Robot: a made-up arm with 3 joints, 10 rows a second.
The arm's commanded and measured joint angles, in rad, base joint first. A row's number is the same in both.
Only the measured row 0 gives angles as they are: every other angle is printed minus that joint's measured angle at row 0.
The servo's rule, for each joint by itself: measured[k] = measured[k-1] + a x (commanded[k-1-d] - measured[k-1]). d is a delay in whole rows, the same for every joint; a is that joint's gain. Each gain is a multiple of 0.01, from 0.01 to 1. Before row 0 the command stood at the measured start. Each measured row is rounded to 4 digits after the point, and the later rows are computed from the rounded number. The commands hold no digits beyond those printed.
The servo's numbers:
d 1
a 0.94 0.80 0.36
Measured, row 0: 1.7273, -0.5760, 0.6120
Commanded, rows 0 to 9: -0.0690, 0.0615, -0.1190; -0.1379, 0.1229, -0.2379; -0.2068, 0.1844, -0.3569; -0.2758, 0.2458, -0.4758; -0.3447, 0.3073, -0.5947; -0.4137, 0.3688, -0.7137; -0.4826, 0.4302, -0.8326; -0.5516, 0.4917, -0.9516; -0.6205, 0.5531, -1.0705; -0.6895, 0.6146, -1.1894
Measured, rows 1 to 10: 0.0000, 0.0000, 0.0000; -0.0649, 0.0492, -0.0428; -0.1335, 0.1082, -0.1130; -0.2024, 0.1692, -0.2008; -0.2714, 0.2305, -0.2998; -0.3403, 0.2919, -0.4060; -0.4093, 0.3534, -0.5168; -0.4782, 0.4148, -0.6305; -0.5472, 0.4763, -0.7461; -0.6161, 0.5377, -0.8629
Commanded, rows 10 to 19: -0.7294, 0.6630, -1.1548; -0.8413, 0.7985, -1.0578; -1.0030, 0.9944, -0.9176; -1.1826, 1.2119, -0.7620; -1.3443, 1.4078, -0.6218; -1.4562, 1.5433, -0.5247; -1.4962, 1.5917, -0.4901; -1.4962, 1.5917, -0.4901; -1.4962, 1.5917, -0.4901; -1.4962, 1.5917, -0.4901
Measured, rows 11 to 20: -0.6851, 0.5992, -0.9804; -0.7267, 0.6502, -1.0432; -0.8344, 0.7688, -1.0485; -0.9929, 0.9493, -1.0014; -1.1712, 1.1594, -0.9152; -1.3339, 1.3581, -0.8096; -1.4489, 1.5063, -0.7070; -1.4934, 1.5746, -0.6289; -1.4960, 1.5883, -0.5789; -1.4962, 1.5910, -0.5469
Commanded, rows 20 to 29: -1.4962, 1.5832, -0.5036; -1.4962, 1.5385, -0.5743; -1.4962, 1.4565, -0.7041; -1.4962, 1.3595, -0.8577; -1.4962, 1.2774, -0.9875; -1.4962, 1.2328, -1.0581; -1.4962, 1.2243, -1.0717; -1.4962, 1.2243, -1.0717; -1.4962, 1.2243, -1.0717; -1.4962, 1.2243, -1.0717
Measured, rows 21 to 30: -1.4962, 1.5916, -0.5265; -1.4962, 1.5849, -0.5183; -1.4962, 1.5478, -0.5385; -1.4962, 1.4748, -0.5981; -1.4962, 1.3826, -0.6916; -1.4962, 1.2984, -0.7981; -1.4962, 1.2459, -0.8917; -1.4962, 1.2286, -0.9565; -1.4962, 1.2252, -0.9980; -1.4962, 1.2245, -1.0245
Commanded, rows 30 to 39: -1.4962, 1.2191, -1.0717; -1.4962, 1.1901, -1.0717; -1.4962, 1.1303, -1.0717; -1.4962, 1.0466, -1.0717; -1.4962, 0.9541, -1.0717; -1.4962, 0.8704, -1.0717; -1.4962, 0.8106, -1.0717; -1.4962, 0.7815, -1.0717; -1.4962, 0.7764, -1.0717; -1.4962, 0.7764, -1.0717
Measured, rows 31 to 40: -1.4962, 1.2243, -1.0415; -1.4962, 1.2201, -1.0524; -1.4962, 1.1961, -1.0593; -1.4962, 1.1435, -1.0638; -1.4962, 1.0660, -1.0666; -1.4962, 0.9765, -1.0684; -1.4962, 0.8916, -1.0696; -1.4962, 0.8268, -1.0704; -1.4962, 0.7906, -1.0709; -1.4962, 0.7792, -1.0712
